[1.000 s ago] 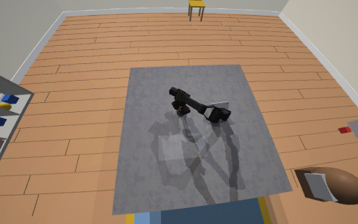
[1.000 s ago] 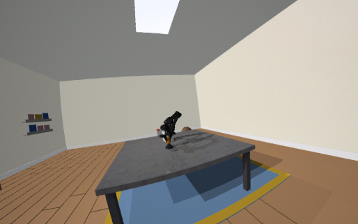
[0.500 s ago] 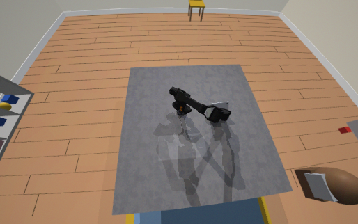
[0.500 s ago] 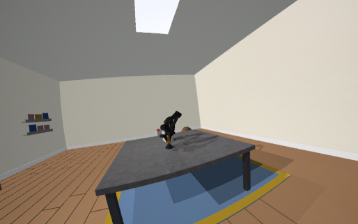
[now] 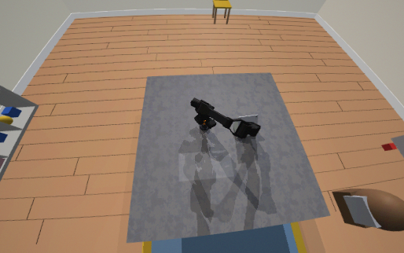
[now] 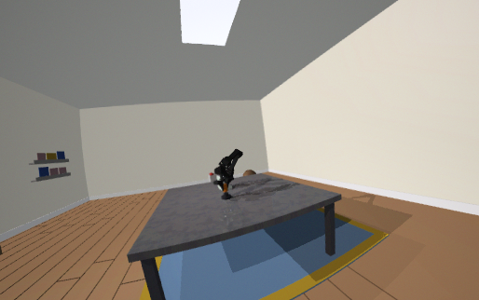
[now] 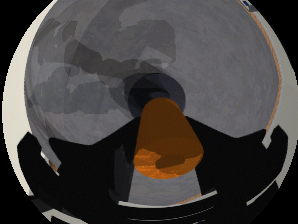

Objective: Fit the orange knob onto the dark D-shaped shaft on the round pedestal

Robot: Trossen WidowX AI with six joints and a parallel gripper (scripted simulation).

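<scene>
Now: gripper tip 40 mm above the dark round pedestal. From my gripper tip the other things lie so: orange knob: 20 mm above.
</scene>
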